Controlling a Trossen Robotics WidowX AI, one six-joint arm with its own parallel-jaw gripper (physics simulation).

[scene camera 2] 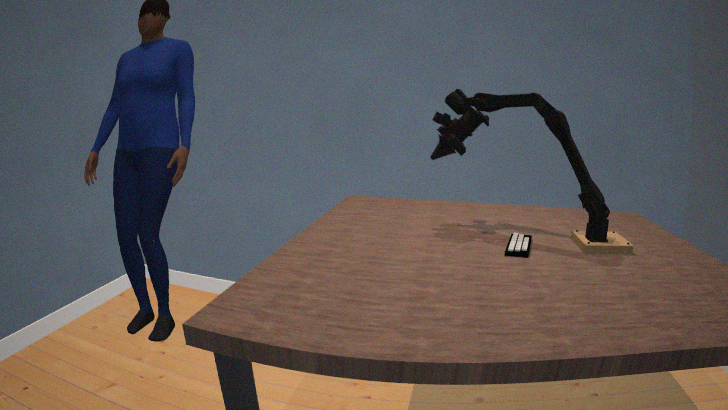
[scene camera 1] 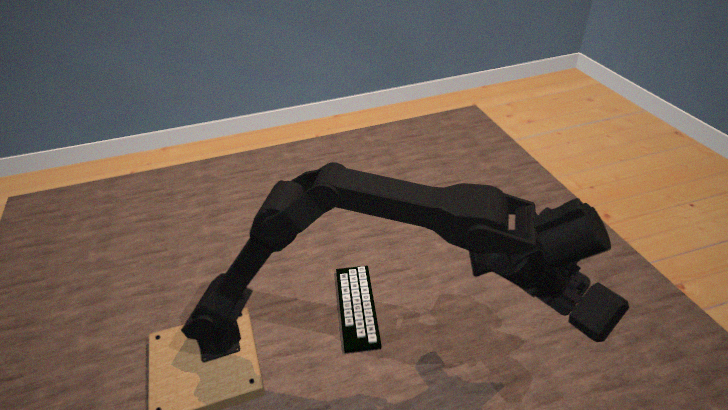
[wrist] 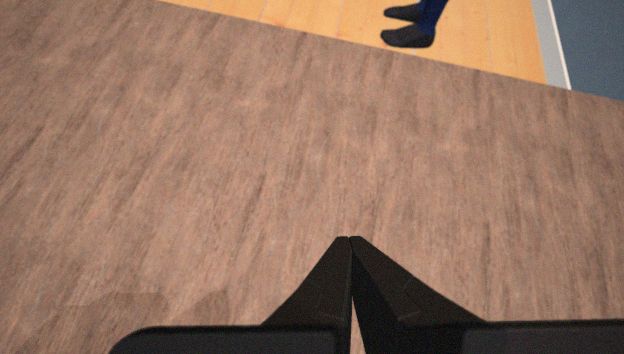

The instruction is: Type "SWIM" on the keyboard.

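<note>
A small black keyboard with white lettered keys in three columns lies flat on the table, near the arm's base. The keyboard does not show in the wrist view. My gripper is shut, with its two pointed fingertips touching and nothing between them. It hangs high above the table, out beyond the keyboard on the side away from the base, and points down at a slant. In scene camera 1 its fingertips are hidden behind the arm's own wrist parts.
The arm stands on a pale wooden base plate on the brown table. A person in blue stands on the floor beyond the table's far edge; the person's feet show in the wrist view.
</note>
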